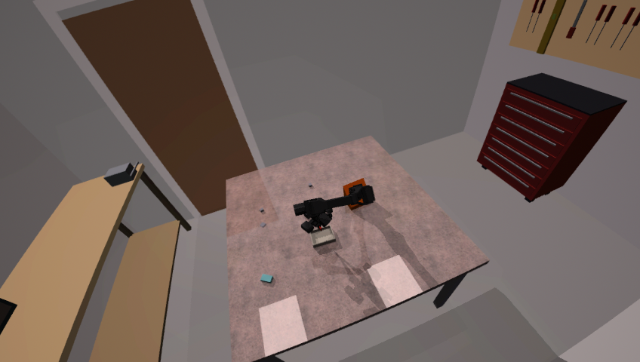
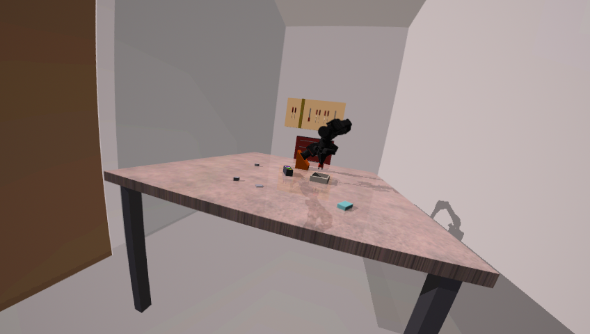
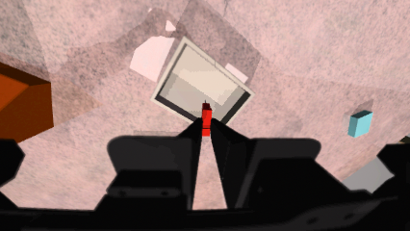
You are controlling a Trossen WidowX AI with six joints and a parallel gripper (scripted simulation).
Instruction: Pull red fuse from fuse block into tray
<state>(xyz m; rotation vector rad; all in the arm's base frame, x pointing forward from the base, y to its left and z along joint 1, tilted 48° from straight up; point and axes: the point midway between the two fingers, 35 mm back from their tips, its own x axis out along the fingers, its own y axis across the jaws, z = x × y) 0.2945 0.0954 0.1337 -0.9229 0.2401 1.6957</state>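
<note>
Right now my gripper tip is 90 mm above the grey tray and 10 mm to the right of it. Round my gripper tip: teal block: 350 mm ahead, 130 mm to the left, 90 mm below; red fuse: 10 mm below.
</note>
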